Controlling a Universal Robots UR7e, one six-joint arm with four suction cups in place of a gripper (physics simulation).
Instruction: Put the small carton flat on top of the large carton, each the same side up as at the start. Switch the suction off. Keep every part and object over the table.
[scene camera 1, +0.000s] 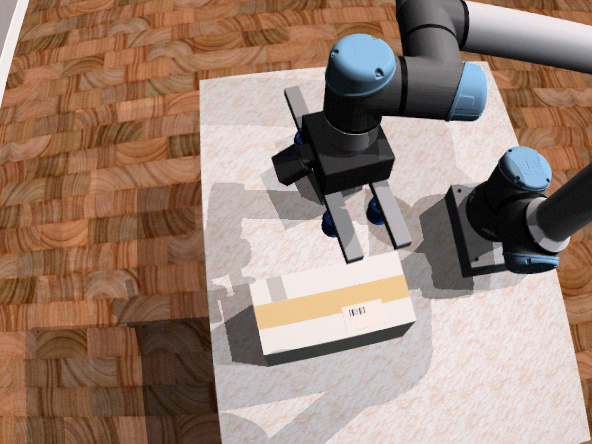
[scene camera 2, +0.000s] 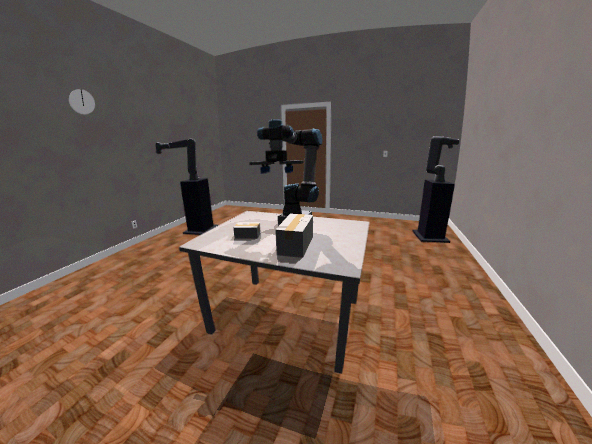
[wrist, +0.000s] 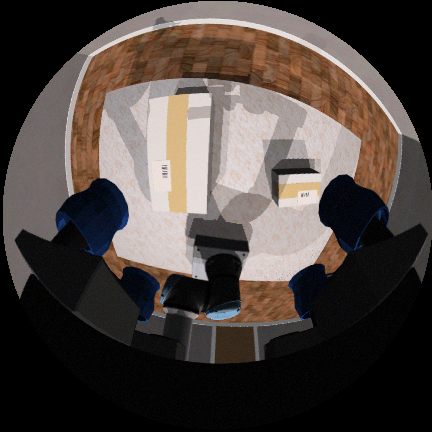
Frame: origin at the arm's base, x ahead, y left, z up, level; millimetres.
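Seen in the pictures: hand at its tool point: (scene camera 2: 277, 172) (wrist: 224, 255); arm's base at its link origin: (scene camera 1: 494, 213) (scene camera 2: 292, 213) (wrist: 223, 265).
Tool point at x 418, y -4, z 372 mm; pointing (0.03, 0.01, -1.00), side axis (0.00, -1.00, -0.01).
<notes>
Pixels of each thing's top centre, then the offset from my tool point to it. Level surfaces: height alone.
- large carton at its top centre: (scene camera 1: 333, 302) (wrist: 175, 154) (scene camera 2: 295, 221) 31 mm ahead, 109 mm left, 285 mm down
- small carton at its top centre: (wrist: 300, 189) (scene camera 2: 246, 224) 83 mm back, 246 mm right, 359 mm down
- pale table at its surface level: 437 mm down
The large carton (scene camera 1: 334, 305) (scene camera 2: 295, 235) (wrist: 177, 152) lies on the table, its white top with a yellow tape band and a barcode label facing up. The small carton (scene camera 2: 247, 231) (wrist: 298, 189) stands apart from it on the table, its white top with yellow tape and a label facing up; in scene camera 1 it does not show. My gripper (scene camera 1: 345, 175) (scene camera 2: 277, 167) is open, with nothing on its blue suction cups (wrist: 92, 215). It hangs high above the table, level, and in the wrist view both cartons are well below the cups.
The pale table (scene camera 1: 500, 360) (scene camera 2: 225, 245) (wrist: 150, 240) bears both cartons. The arm's base (scene camera 1: 462, 230) (wrist: 221, 243) stands near the table's edge, beside the large carton. Two dark arms on pedestals (scene camera 2: 196, 205) (scene camera 2: 436, 210) stand on the floor beyond the table.
</notes>
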